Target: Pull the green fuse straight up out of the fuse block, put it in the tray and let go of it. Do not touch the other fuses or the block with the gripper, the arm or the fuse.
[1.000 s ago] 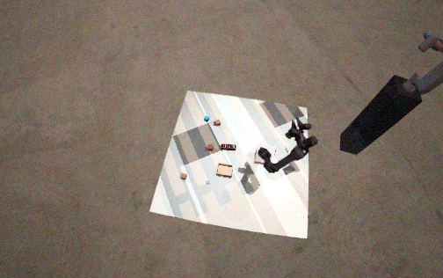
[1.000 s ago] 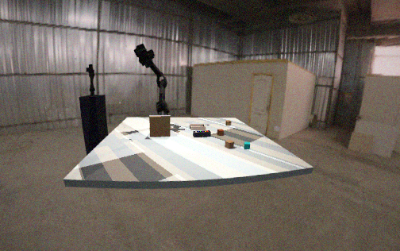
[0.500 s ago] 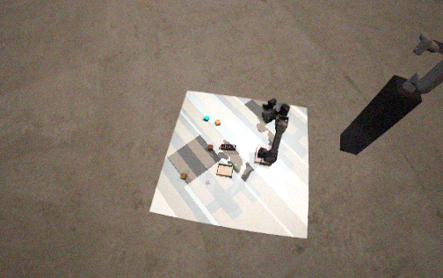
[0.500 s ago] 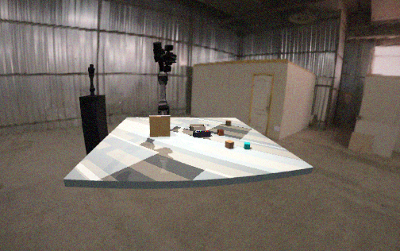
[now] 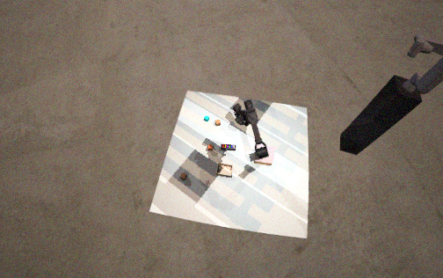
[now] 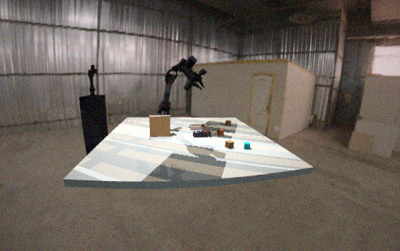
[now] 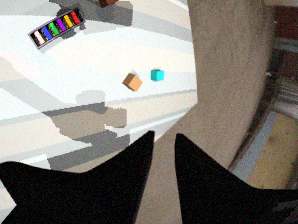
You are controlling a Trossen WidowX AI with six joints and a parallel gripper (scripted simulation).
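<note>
The green fuse lies 110 mm to the left of my gripper tip and 350 mm below it. Round my gripper tip: shallow wooden tray 20 mm behind, 330 mm to the left, 370 mm below.
</note>
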